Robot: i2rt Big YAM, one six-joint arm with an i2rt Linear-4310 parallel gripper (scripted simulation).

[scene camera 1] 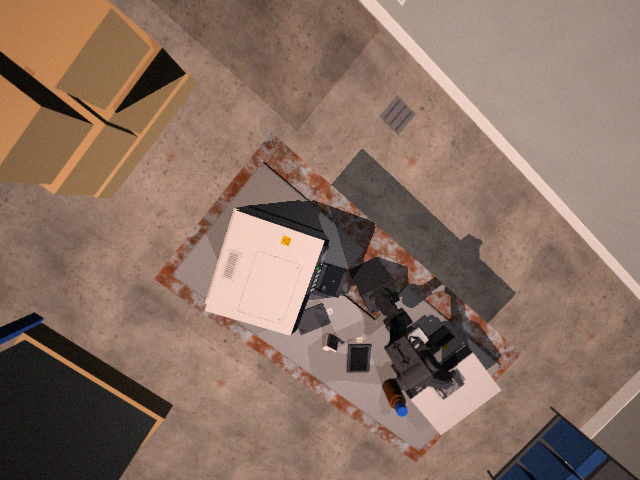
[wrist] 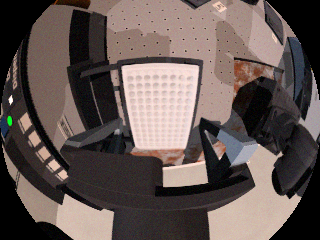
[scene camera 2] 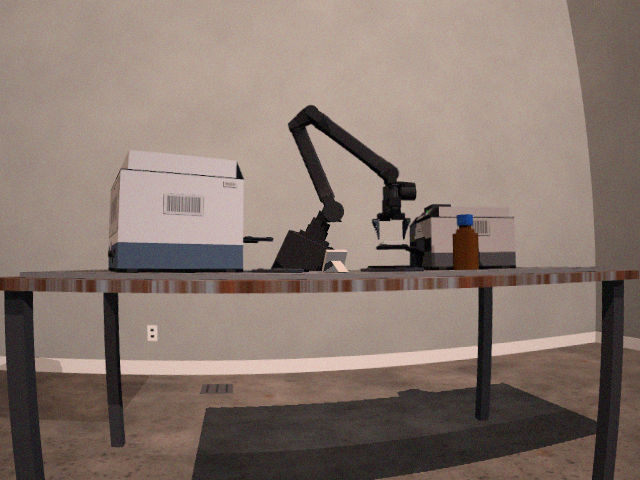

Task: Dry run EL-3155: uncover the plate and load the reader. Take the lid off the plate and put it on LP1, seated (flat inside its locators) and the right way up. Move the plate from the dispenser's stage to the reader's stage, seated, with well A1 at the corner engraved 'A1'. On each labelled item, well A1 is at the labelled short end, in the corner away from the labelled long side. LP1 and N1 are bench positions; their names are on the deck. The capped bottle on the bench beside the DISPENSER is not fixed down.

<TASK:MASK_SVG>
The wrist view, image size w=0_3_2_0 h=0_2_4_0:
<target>my gripper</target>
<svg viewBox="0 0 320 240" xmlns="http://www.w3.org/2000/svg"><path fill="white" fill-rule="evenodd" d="M67 138L60 149L60 154L70 165L66 174L69 177L66 186L93 204L114 212L112 240L210 240L208 212L233 202L255 187L247 161L258 148L256 140L202 117L199 123L199 131L208 183L199 185L163 187L163 161L160 158L118 154L123 132L121 117ZM208 132L226 146L226 151L220 160L212 146ZM114 132L106 153L97 152L97 144Z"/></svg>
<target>white well plate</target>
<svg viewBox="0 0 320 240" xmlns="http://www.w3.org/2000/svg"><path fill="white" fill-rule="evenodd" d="M122 66L125 99L135 147L138 149L185 149L194 113L199 66L176 63L147 63Z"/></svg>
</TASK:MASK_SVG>
